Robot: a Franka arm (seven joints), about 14 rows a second.
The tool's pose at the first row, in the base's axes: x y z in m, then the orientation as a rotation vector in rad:
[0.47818 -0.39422 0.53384 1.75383 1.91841 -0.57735]
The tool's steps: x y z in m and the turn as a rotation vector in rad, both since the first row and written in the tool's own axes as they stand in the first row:
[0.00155 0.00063 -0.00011 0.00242 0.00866 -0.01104]
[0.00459 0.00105 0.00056 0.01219 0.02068 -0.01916]
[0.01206 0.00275 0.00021 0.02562 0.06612 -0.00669]
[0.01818 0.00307 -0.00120 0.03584 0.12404 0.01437]
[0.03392 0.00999 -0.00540 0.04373 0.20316 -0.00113]
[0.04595 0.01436 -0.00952 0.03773 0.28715 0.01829]
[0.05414 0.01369 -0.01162 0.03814 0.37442 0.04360]
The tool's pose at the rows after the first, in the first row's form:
[0.47869 -0.39286 0.53300 1.75103 1.93518 -0.57715]
[0.47895 -0.39081 0.53064 1.75729 1.95164 -0.58107]
[0.48010 -0.38449 0.52644 1.80413 1.97037 -0.55512]
[0.47992 -0.37875 0.52389 1.86402 1.98792 -0.51158]
[0.48546 -0.36307 0.51783 1.90264 2.05597 -0.45956]
[0.48873 -0.35063 0.51392 1.96490 2.08903 -0.37273]
[0.48737 -0.34292 0.51067 2.03749 2.11572 -0.28438]

